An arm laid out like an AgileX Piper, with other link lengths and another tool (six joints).
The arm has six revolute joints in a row. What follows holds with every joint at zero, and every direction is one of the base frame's.
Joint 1 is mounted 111.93 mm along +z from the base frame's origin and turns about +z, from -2.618 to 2.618 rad.
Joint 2 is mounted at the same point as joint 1 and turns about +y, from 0 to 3.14 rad.
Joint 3 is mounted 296.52 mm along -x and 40.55 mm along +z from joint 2 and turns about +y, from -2.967 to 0 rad.
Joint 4 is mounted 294.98 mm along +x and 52.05 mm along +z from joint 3 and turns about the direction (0.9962, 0, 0.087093), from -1.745 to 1.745 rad.
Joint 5 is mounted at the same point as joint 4 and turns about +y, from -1.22 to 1.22 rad.
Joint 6 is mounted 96.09 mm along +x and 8.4 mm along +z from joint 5 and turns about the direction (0.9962, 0, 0.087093), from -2.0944 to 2.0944 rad.
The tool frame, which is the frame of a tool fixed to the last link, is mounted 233.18 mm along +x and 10 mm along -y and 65.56 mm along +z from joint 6; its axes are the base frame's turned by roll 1.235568, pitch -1.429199 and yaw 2.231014 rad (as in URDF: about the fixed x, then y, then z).
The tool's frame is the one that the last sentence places.
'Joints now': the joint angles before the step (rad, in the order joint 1, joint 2, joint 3, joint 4, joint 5, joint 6). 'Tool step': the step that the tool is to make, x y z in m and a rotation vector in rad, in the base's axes. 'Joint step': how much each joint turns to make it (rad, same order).
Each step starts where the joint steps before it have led.
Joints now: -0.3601 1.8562 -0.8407 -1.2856 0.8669 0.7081
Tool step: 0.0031 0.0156 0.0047 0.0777 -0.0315 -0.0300
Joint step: 0.0024 -0.0521 -0.0330 0.1584 -0.0120 -0.1229
